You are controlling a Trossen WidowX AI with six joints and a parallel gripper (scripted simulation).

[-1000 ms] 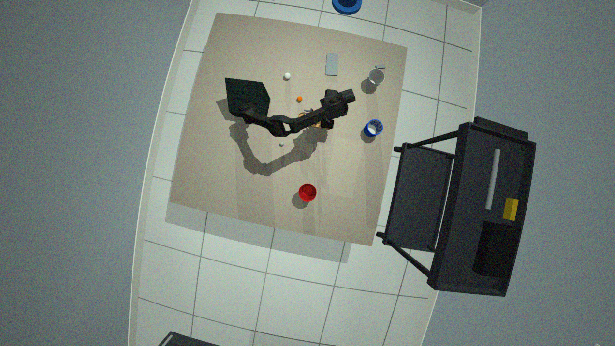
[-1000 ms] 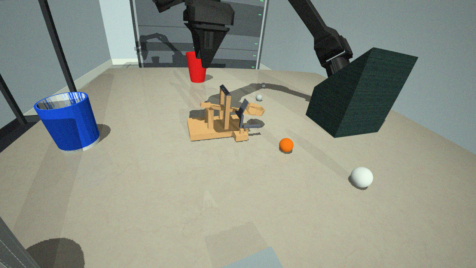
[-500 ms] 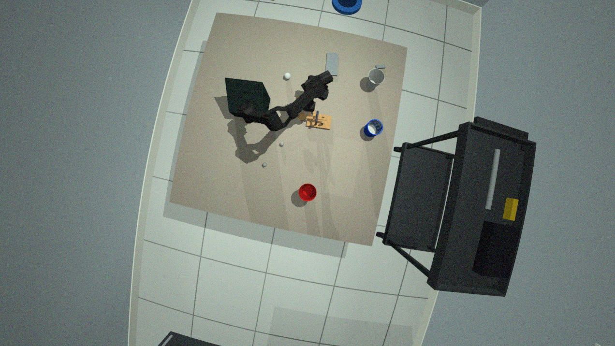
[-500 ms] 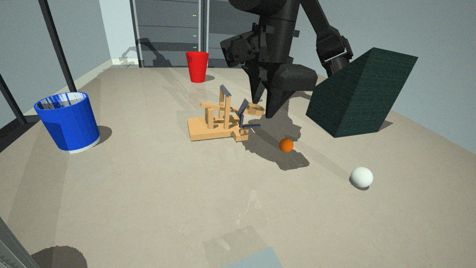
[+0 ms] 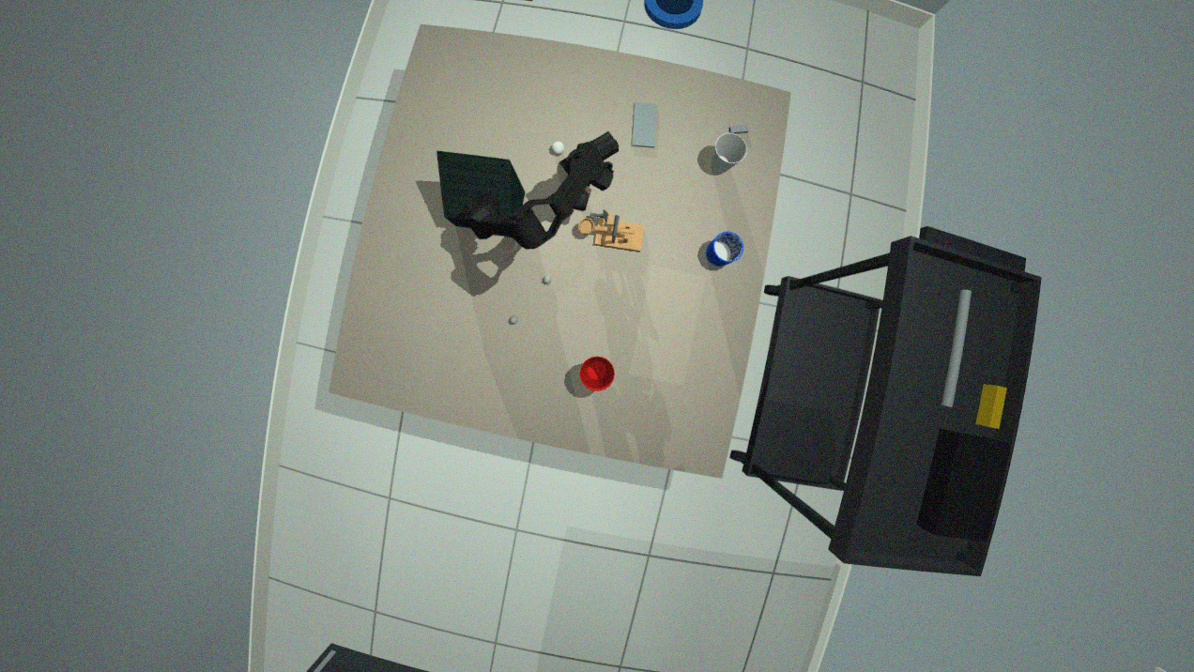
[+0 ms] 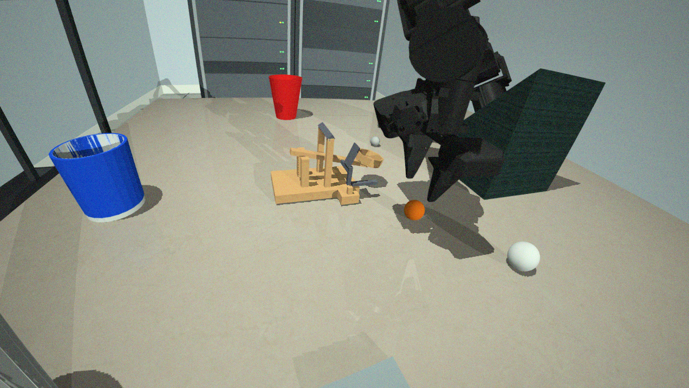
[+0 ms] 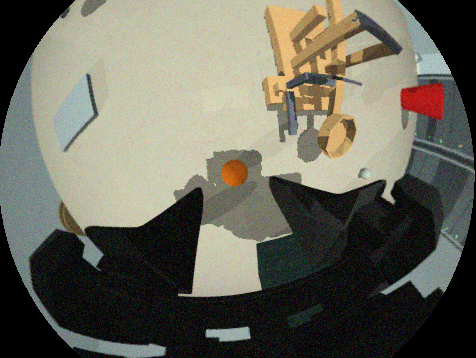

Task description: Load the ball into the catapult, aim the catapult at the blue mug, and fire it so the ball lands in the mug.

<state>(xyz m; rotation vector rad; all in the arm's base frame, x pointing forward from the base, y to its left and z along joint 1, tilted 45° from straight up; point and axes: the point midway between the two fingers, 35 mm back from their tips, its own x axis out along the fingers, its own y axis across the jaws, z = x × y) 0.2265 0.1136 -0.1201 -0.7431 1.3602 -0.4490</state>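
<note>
Now: gripper tip 40 mm above the orange ball. Round my gripper tip: wooden catapult: 110 mm ahead, 80 mm to the right; white ball: 120 mm behind, 110 mm to the left, 40 mm below; grey plate: 100 mm ahead, 280 mm to the left, 50 mm below.
</note>
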